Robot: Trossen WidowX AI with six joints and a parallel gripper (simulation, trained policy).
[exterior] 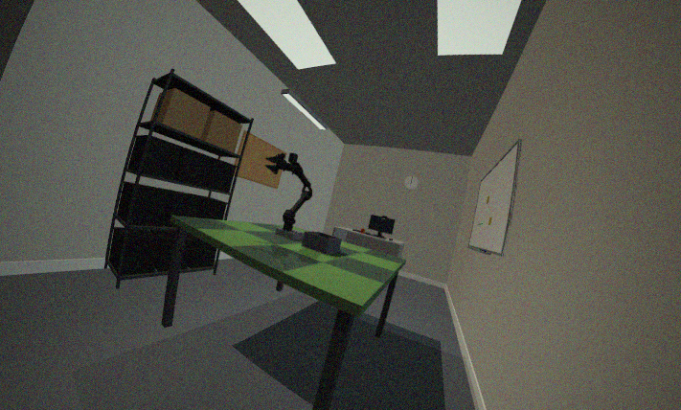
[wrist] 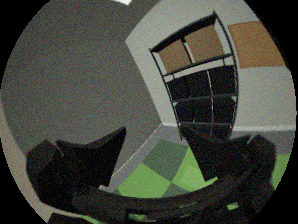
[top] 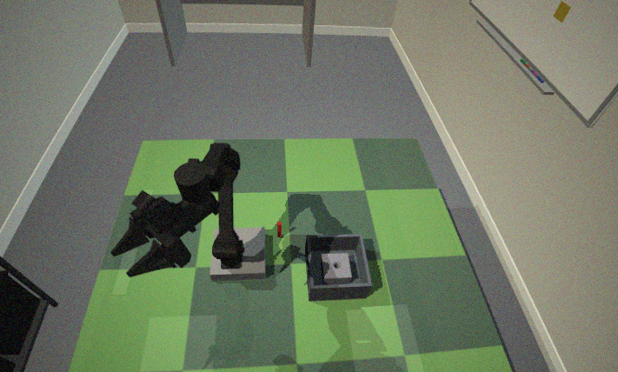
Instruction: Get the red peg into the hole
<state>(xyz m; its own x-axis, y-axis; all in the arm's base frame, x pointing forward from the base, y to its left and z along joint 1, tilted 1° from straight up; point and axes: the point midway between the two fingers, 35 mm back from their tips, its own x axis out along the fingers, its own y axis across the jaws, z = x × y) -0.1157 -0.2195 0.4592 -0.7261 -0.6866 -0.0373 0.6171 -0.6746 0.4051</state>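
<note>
Right now my gripper tip is 46 cm above the red peg, 37 cm to the right of it and 30 cm short of it. From my gripper tip the other things lie so: plate: 49 cm ahead, 45 cm below, 21 cm to the left; then grey box: 49 cm ahead, 47 cm below, 21 cm to the left.
</note>
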